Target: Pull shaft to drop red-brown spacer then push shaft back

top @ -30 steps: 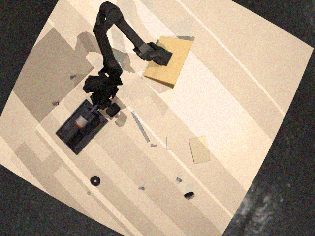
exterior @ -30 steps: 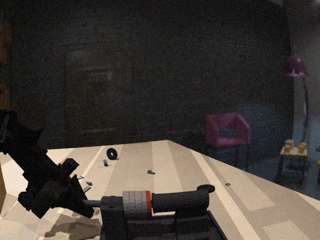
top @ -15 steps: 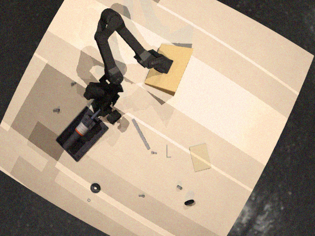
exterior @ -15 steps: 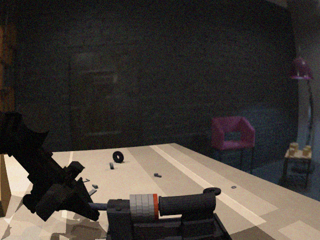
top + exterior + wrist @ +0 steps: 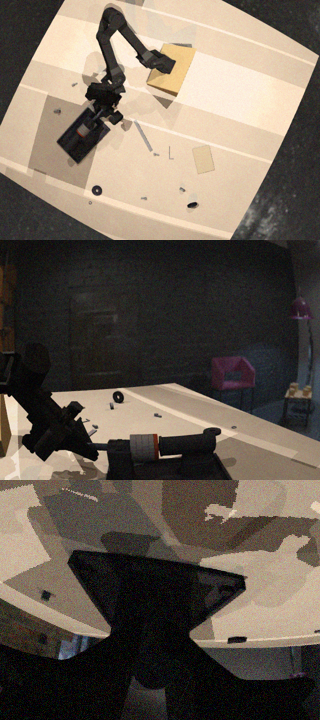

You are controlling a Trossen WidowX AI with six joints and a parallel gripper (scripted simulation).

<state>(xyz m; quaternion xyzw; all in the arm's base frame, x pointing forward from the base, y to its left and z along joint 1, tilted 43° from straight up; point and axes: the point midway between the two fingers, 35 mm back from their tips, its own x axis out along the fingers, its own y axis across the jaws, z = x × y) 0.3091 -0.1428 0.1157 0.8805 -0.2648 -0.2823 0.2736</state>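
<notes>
My gripper tip is now 5 cm short of the grey-blue shaft, 1 cm to the left of it and 2 cm below it. The rest, counted from my gripper tip: grey flat bar 1 cm behind, 22 cm to the left, 5 cm below; thin pin 2 cm ahead, 37 cm to the left, 5 cm below; red-brown spacer 10 cm ahead, 3 cm to the right, 2 cm above.
</notes>
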